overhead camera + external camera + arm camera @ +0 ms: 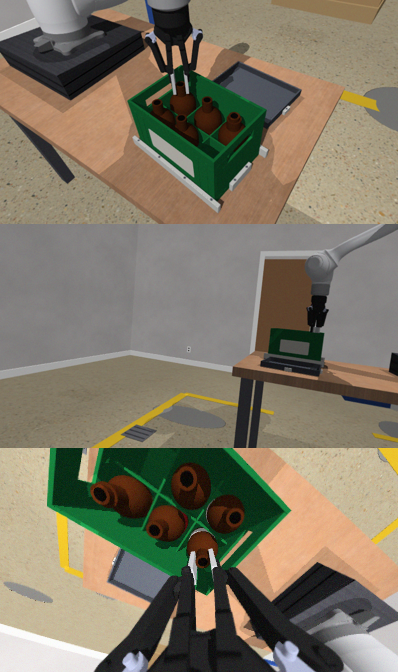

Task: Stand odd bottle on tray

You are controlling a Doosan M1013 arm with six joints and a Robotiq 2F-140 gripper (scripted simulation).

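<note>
My gripper is now 8 cm short of the crate, 6 cm to the left of it and 9 cm above it. From my hand the other things lie so: grey tray: 11 cm ahead, 22 cm to the left, 16 cm below.
</note>
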